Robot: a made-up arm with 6 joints.
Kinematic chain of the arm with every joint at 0, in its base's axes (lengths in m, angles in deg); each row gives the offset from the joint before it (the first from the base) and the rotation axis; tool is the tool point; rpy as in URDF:
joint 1: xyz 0 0 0.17 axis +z
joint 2: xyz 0 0 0 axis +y
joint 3: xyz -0.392 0 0.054 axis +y
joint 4: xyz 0.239 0 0.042 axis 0.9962 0 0.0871
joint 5: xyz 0 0 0 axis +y
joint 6: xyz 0.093 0 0.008 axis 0.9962 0 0.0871
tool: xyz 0 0 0 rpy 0 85 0
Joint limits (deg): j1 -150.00..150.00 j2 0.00..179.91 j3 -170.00..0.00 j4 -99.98..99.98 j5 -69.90..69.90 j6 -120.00..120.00
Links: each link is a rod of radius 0.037 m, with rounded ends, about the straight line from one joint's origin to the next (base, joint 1, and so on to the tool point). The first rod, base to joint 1, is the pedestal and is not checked.
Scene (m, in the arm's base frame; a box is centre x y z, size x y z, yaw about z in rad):
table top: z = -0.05
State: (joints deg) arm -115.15 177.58 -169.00 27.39 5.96 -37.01
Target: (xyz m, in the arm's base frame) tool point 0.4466 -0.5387 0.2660
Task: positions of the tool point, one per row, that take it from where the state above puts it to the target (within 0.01 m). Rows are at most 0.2 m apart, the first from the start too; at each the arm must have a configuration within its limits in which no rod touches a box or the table.
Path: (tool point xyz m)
1: -0.1506 -0.7130 0.1521
2: 0.0121 -0.7258 0.1806
3: 0.1723 -0.6992 0.2092
4: 0.3202 -0.6352 0.2377
5: 0.4466 -0.5387 0.2660

